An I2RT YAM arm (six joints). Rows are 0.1 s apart.
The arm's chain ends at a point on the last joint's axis. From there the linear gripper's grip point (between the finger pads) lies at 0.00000 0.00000 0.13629 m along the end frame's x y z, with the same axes.
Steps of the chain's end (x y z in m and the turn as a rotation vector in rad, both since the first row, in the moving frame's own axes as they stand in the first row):
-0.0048 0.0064 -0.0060 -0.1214 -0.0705 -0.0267
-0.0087 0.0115 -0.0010 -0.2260 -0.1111 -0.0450
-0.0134 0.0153 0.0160 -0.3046 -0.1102 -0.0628
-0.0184 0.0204 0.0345 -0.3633 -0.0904 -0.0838
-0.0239 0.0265 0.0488 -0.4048 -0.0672 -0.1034
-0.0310 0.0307 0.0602 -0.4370 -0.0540 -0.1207
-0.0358 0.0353 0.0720 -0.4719 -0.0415 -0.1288
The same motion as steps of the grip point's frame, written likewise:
-0.0142 0.0230 -0.0073 -0.1214 -0.0705 -0.0267
-0.0230 0.0423 -0.0053 -0.2260 -0.1111 -0.0450
-0.0269 0.0565 0.0089 -0.3046 -0.1102 -0.0628
-0.0284 0.0692 0.0251 -0.3633 -0.0904 -0.0838
-0.0300 0.0805 0.0375 -0.4048 -0.0672 -0.1034
-0.0346 0.0886 0.0472 -0.4370 -0.0540 -0.1207
-0.0372 0.0974 0.0570 -0.4719 -0.0415 -0.1288

